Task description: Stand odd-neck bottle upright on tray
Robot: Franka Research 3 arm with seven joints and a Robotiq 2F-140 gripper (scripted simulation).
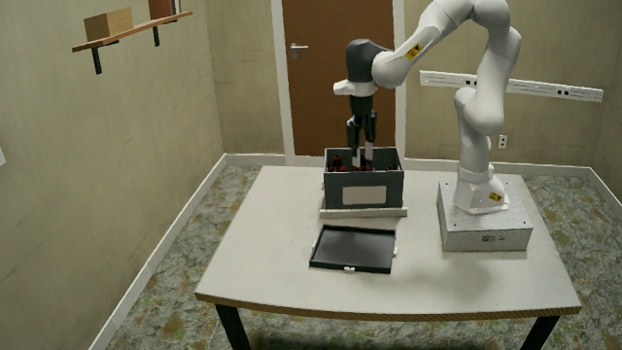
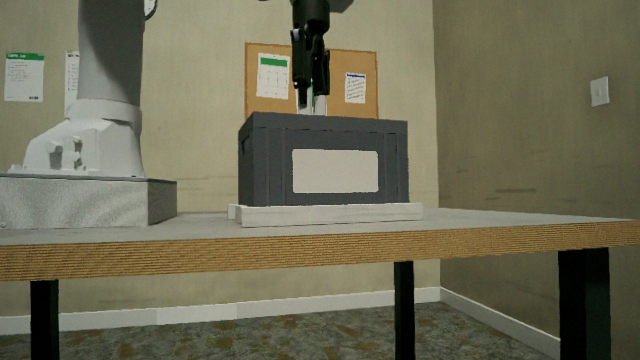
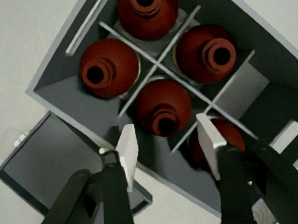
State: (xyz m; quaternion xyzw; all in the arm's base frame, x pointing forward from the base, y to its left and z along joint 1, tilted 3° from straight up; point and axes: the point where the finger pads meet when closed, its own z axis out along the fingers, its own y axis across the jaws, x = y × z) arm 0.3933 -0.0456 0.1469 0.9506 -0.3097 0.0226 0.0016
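Now: the dark grey crate 130 mm below my hand and 40 mm to the right of it. The rest, counted from my hand: dark tray: 250 mm to the left, 200 mm below, 10 mm behind.
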